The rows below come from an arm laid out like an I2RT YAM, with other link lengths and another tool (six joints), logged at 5 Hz.
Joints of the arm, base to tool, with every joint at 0 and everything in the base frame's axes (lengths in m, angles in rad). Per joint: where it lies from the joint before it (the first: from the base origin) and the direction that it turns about. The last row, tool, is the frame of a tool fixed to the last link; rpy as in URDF.
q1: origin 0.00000 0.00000 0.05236 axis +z
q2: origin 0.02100 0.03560 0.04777 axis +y
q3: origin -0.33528 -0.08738 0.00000 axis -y
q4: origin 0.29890 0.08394 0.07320 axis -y
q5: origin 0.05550 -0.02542 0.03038 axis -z
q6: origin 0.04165 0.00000 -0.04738 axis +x
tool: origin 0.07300 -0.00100 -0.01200 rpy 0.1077 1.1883 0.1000
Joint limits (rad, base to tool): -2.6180..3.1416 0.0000..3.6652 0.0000..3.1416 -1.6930..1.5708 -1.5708..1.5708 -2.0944..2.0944
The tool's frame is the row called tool.
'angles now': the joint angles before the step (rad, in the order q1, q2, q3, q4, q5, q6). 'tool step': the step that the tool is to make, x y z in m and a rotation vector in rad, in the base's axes. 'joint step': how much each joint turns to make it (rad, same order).
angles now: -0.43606 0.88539 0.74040 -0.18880 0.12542 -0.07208
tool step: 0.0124 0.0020 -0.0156 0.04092 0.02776 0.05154
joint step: 0.00271 0.04622 -0.01389 0.01702 -0.05462 0.00688
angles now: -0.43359 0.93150 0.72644 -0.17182 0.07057 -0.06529
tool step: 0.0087 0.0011 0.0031 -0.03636 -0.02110 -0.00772
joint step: 0.03716 0.01754 -0.00118 0.05341 0.05072 -0.00743
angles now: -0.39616 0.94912 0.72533 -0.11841 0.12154 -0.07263
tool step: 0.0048 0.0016 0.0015 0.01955 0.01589 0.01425
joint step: 0.00685 0.02043 0.02397 -0.02672 -0.01109 0.00873
